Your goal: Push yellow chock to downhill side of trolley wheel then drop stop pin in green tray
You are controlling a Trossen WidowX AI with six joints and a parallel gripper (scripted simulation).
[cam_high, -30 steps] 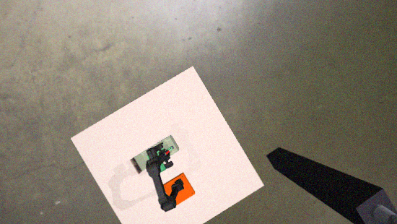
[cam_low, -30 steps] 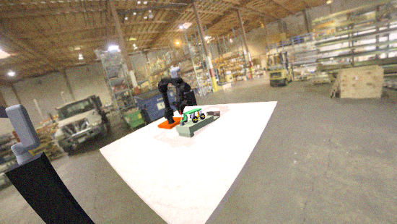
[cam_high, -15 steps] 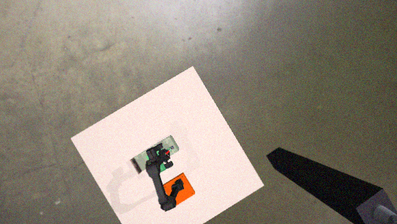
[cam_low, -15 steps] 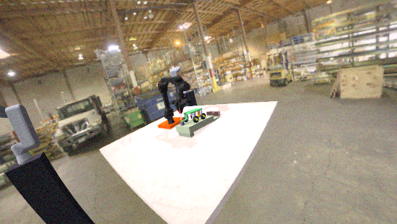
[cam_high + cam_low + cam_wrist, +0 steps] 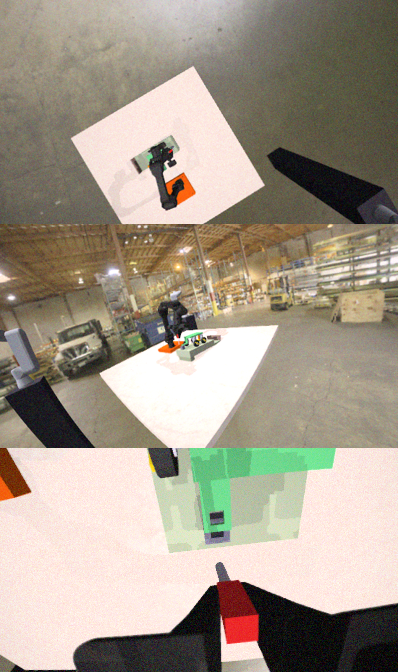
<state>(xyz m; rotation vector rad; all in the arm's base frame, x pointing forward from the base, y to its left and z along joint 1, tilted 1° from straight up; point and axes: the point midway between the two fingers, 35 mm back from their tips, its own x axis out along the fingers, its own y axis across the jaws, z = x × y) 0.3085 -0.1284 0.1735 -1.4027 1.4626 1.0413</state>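
Now: the green tray 10 cm behind my gripper tip, 24 cm to the left of it and 18 cm below it. Round my gripper tip: yellow chock: 2 cm behind, 22 cm to the left, 9 cm below; trolley: 3 cm ahead, 13 cm to the left, 6 cm below; red-headed stop pin: right at my gripper tip.
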